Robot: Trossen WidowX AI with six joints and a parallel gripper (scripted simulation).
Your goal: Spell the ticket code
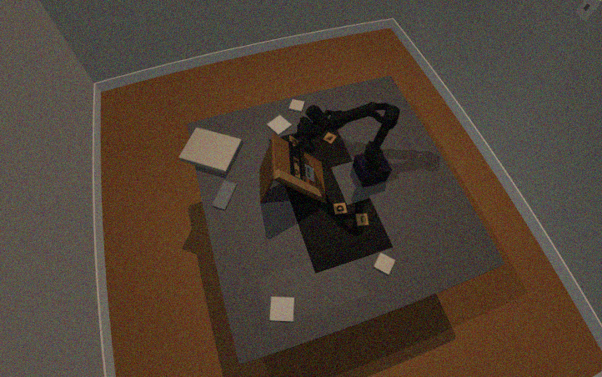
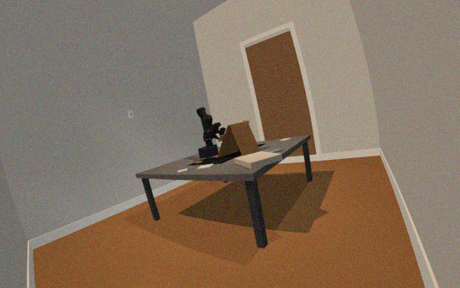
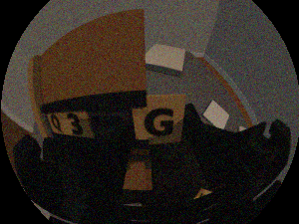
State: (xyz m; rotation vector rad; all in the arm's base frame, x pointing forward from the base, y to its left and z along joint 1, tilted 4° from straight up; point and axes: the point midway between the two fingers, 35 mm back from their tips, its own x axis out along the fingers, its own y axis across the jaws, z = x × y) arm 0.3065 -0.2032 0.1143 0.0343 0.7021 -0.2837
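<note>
Now: gripper tip 14 cm to the right of the white ticket, 8 cm above it and 3 cm past it. Also, from my gripper tip: black mat: 21 cm to the left, 17 cm below, 13 cm behind; then grey slab: 40 cm ahead, 17 cm below, 7 cm to the left; then letter tile: 24 cm behind, 17 cm below, 8 cm to the right.
</note>
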